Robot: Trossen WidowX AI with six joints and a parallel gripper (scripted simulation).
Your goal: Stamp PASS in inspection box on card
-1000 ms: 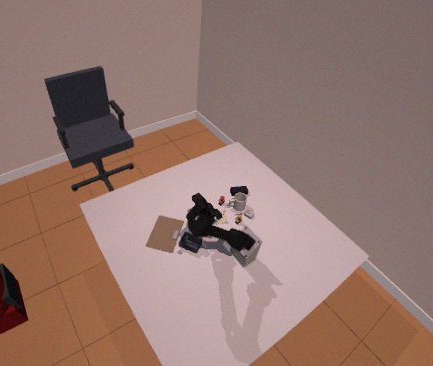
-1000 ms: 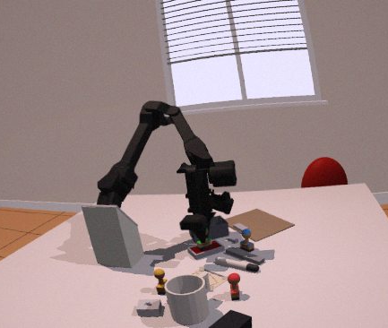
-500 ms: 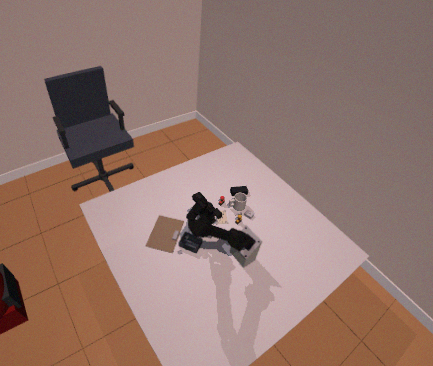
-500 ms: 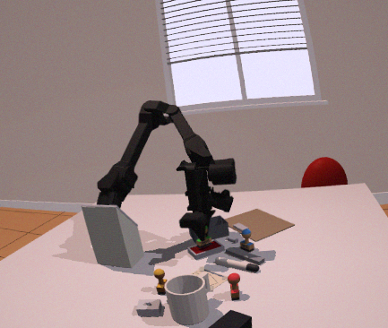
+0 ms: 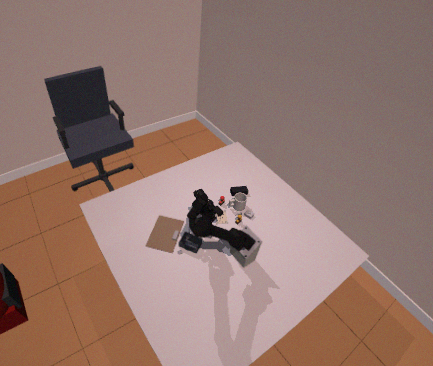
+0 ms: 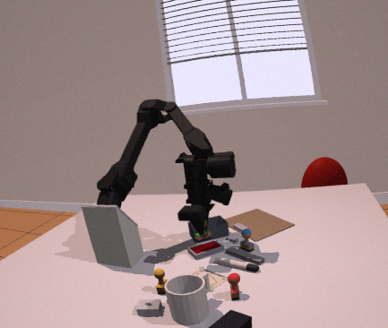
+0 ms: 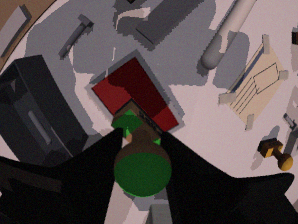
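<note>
Right now the card is 150 mm to the right of my gripper tip, 70 mm below it and 30 mm ahead of it. The rest, counted from my gripper tip: red ink pad 60 mm below; then green-knobbed stamp right at my gripper tip; then blue-knobbed stamp 120 mm ahead, 50 mm below, 10 mm to the left.
</note>
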